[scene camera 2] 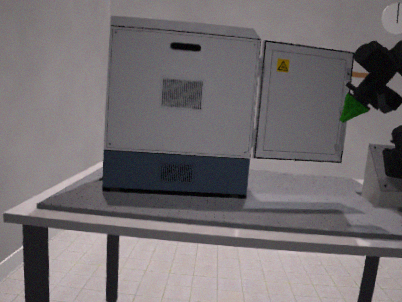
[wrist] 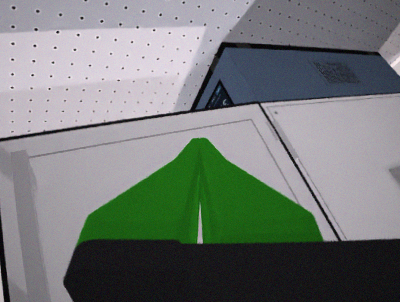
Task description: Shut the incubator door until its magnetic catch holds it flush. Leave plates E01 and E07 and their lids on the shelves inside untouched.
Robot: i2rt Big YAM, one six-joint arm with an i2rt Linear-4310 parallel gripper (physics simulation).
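Where they show: gripper, fingertip midpoint: [scene camera 2: 341, 121] [wrist: 199, 150]; arm's base, origin of the base link: [scene camera 2: 394, 164].
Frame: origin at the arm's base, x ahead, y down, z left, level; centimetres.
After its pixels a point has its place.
Observation:
The incubator [scene camera 2: 140, 120] @(z 24.5, x 90.3, y -9.8 cm) [wrist: 350, 150] @(z 19.6, x 66.6, y -10.1 cm) stands on the table with a grey vented panel toward the scene camera. Its door [scene camera 2: 305, 110] @(z 13.6, x 38.2, y -17.0 cm) [wrist: 125, 145] @(z 12.7, x 35.1, y -3.6 cm) is open and stands out to the right of the cabinet in the scene view, with a yellow warning label near its top. My gripper [scene camera 2: 343, 119] @(z 28.2, x 30.1, y -14.8 cm) [wrist: 199, 150] @(z 28.2, x 30.1, y -14.8 cm) is shut and empty, its green fingertips together. It is at the door's free edge in the scene view and over the door's face in the wrist view. Whether it touches the door I cannot tell. The shelves, plates E01 and E07 and their lids are hidden.
The perforated table top [scene camera 2: 295, 212] @(z 28.0, x 40.2, y 13.6 cm) [wrist: 100, 55] @(z 10.6, x 36.8, y 13.6 cm) lies under the incubator. A grey box-shaped pedestal [scene camera 2: 376, 192] @(z 5.5, x 7.6, y 10.0 cm) stands at the right. A small orange bar [scene camera 2: 360, 75] shows between the door's free edge and the arm. A dark display [wrist: 218, 96] @(z 10.2, x 56.5, y 8.2 cm) shows on the blue base.

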